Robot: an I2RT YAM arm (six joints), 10 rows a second.
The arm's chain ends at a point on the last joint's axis. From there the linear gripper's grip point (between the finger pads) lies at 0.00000 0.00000 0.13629 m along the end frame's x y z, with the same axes.
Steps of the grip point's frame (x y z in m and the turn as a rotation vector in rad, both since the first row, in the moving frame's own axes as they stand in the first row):
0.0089 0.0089 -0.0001 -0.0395 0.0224 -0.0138
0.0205 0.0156 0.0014 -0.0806 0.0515 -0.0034
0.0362 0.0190 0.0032 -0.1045 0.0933 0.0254
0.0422 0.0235 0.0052 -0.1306 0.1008 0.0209
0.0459 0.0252 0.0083 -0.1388 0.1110 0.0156
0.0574 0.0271 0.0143 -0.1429 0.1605 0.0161
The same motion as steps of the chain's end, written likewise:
0.0058 0.0035 0.0000 -0.0395 0.0224 -0.0138
0.0135 0.0046 0.0020 -0.0806 0.0515 -0.0034
0.0237 0.0046 0.0045 -0.1045 0.0933 0.0254
0.0287 0.0056 0.0071 -0.1306 0.1008 0.0209
0.0310 0.0063 0.0104 -0.1388 0.1110 0.0156
0.0359 0.0076 0.0174 -0.1429 0.1605 0.0161

